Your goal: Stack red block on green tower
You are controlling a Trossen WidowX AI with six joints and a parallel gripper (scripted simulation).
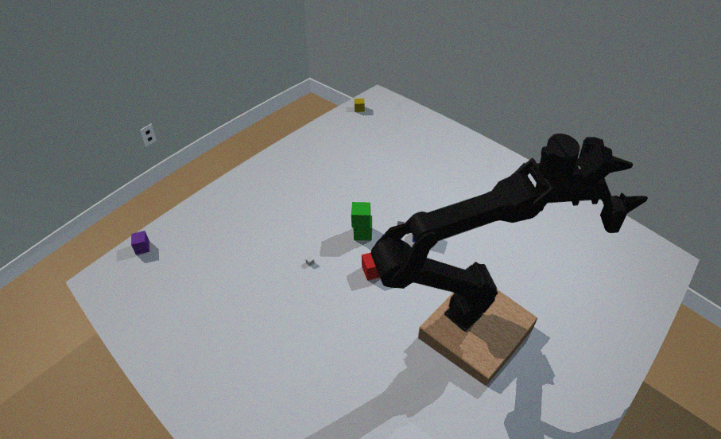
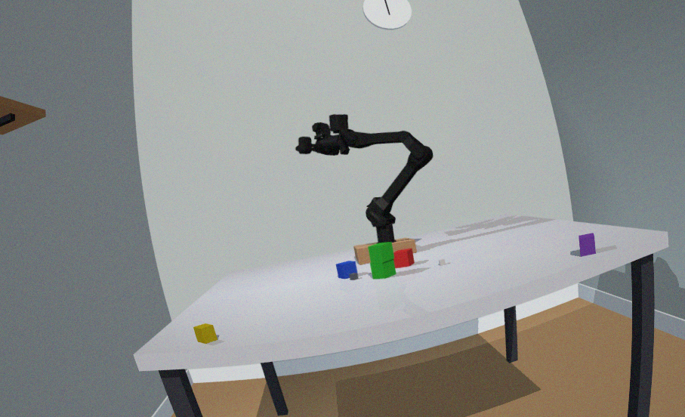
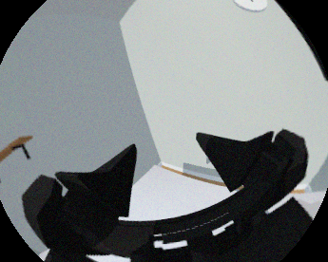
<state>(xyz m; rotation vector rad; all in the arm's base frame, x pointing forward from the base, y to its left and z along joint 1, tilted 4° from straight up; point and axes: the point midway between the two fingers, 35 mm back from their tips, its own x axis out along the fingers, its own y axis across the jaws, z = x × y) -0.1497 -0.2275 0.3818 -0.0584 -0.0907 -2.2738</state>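
Now: gripper tip 450 mm short of the red block, 410 mm above it and 270 mm to the right of it. From my gripper tip the other things lie so: blue block: 450 mm ahead, 410 mm below, 100 mm to the left; grey cube: 510 mm ahead, 420 mm below, 120 mm to the left; yellow block: 1010 mm ahead, 420 mm below, 180 mm to the right.
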